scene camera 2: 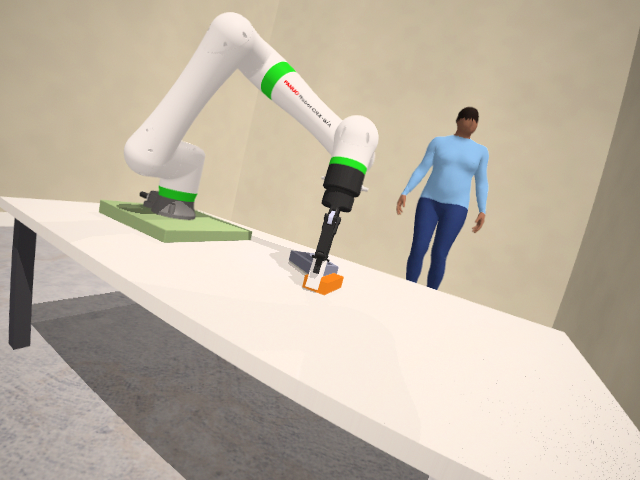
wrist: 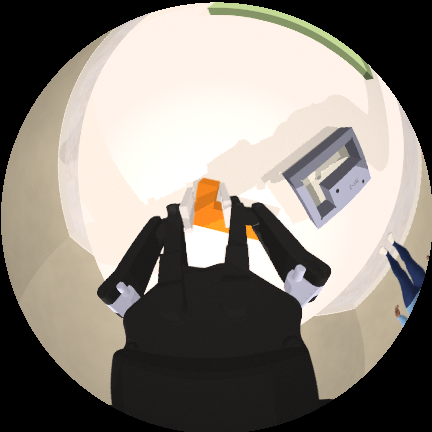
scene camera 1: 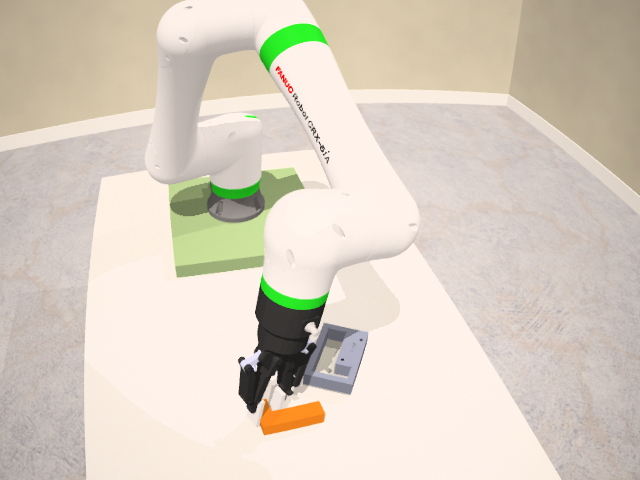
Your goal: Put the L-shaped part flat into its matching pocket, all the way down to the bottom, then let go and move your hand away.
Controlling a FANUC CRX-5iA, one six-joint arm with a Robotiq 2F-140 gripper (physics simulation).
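Where they show: gripper, fingertip midpoint: [scene camera 2: 312, 287] [wrist: 206, 194] [scene camera 1: 263, 416]; arm's base, link origin: [scene camera 2: 173, 214] [scene camera 1: 235, 205].
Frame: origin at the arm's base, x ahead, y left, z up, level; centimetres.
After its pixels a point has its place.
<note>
The orange L-shaped part [scene camera 1: 294, 417] {z -0.9, x 65.0, y -1.3 cm} [scene camera 2: 331, 284] {z -1.8, x 65.8, y -4.0 cm} [wrist: 206, 218] {z -0.9, x 64.5, y -5.1 cm} lies flat, low at the table top, beside the pocket block. My gripper [scene camera 1: 266, 406] {z -3.4, x 62.1, y -6.2 cm} [scene camera 2: 313, 280] {z -3.4, x 62.1, y -6.2 cm} [wrist: 206, 194] {z -3.4, x 62.1, y -6.2 cm} points down and is shut on the short arm of the part, with one pale fingertip on each side of it. The long arm sticks out past one finger, partly hidden behind it in the wrist view. The grey-blue block [scene camera 1: 353, 350] {z -0.4, x 52.5, y 13.3 cm} [scene camera 2: 300, 262] {z -1.9, x 50.5, y 6.1 cm} [wrist: 346, 191] {z -0.3, x 53.6, y 12.6 cm} with the L-shaped pocket lies apart from the part. Its pocket holds no part. In scene camera 2 the finger hides some of the block.
The white table [scene camera 1: 155, 330] {z -3.9, x 36.6, y -23.8 cm} [scene camera 2: 232, 320] {z -3.9, x 64.0, y -35.3 cm} [wrist: 150, 100] {z -3.9, x 49.3, y -18.9 cm} carries the pocket block and the green base plate [scene camera 1: 217, 248] {z -0.3, x 16.3, y -6.8 cm} [scene camera 2: 206, 232] {z -1.0, x 20.5, y -2.7 cm} [wrist: 300, 30] under the arm. A person [scene camera 2: 454, 170] [wrist: 405, 270] in a light blue top stands beyond the table's far edge.
</note>
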